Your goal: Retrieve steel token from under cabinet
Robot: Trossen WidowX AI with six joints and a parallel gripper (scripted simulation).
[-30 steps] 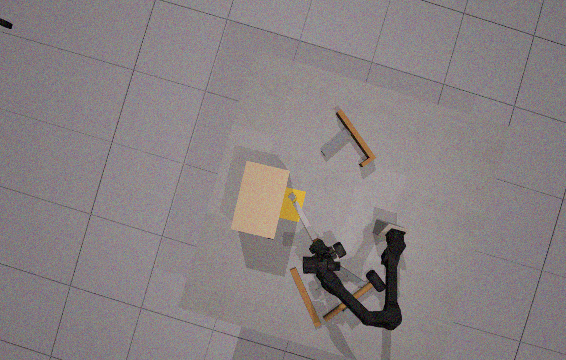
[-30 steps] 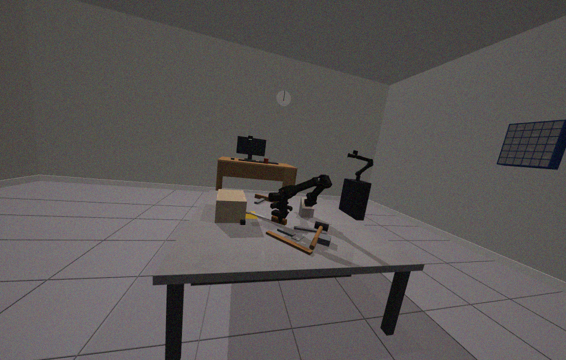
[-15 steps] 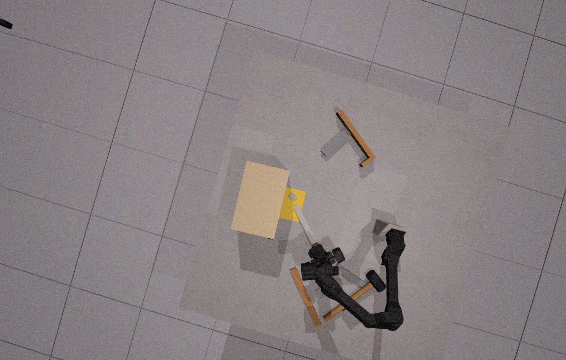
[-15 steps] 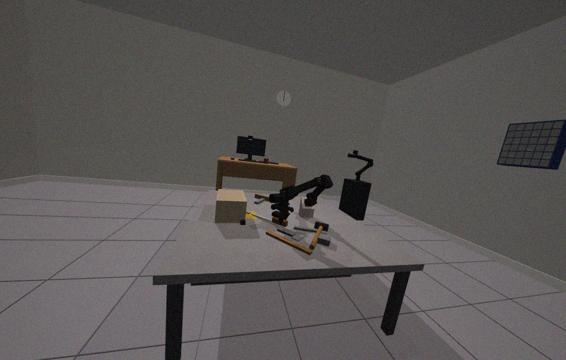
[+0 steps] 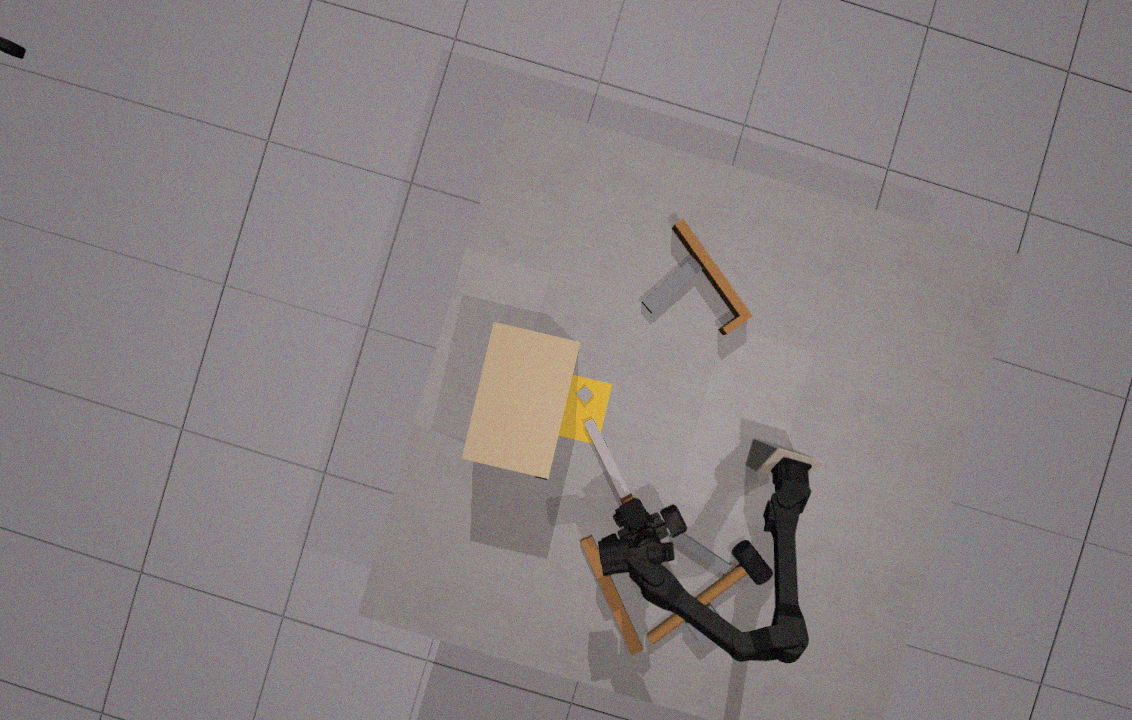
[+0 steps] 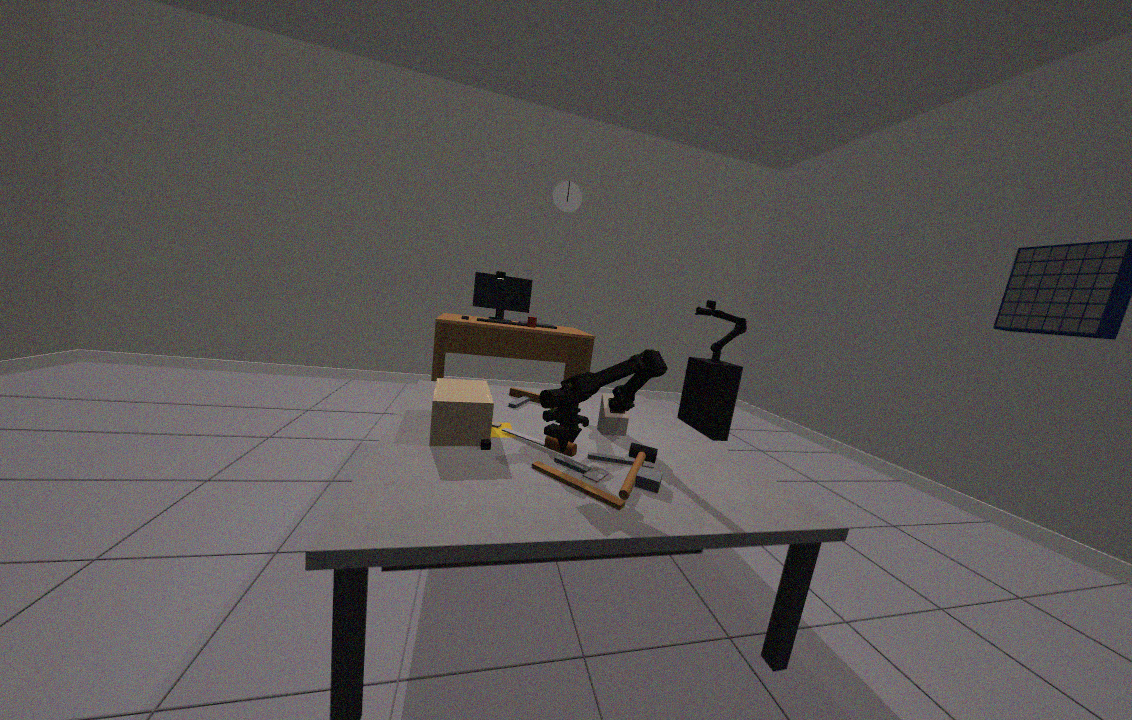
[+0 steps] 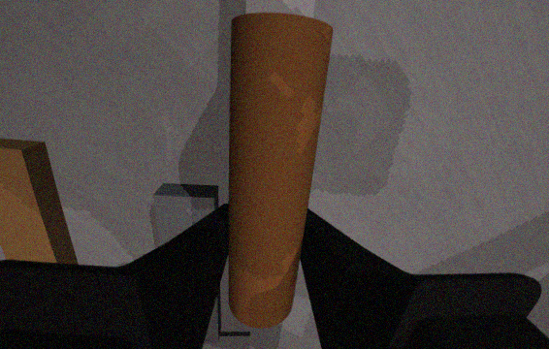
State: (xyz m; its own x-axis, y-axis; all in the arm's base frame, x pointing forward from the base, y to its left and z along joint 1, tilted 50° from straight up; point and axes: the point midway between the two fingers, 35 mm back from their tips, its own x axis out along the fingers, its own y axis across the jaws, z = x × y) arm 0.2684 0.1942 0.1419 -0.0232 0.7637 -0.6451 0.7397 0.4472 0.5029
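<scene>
The grey l-shaped bracket is 4 cm behind my gripper tip, 10 cm to the left of it and 2 cm below it. Also, from my gripper tip: grey block: 22 cm behind, 18 cm to the left, 1 cm below; wooden stick: 1 cm ahead, 18 cm to the left, 2 cm below; grey steel token: 21 cm ahead, 26 cm to the right, 2 cm below.
</scene>
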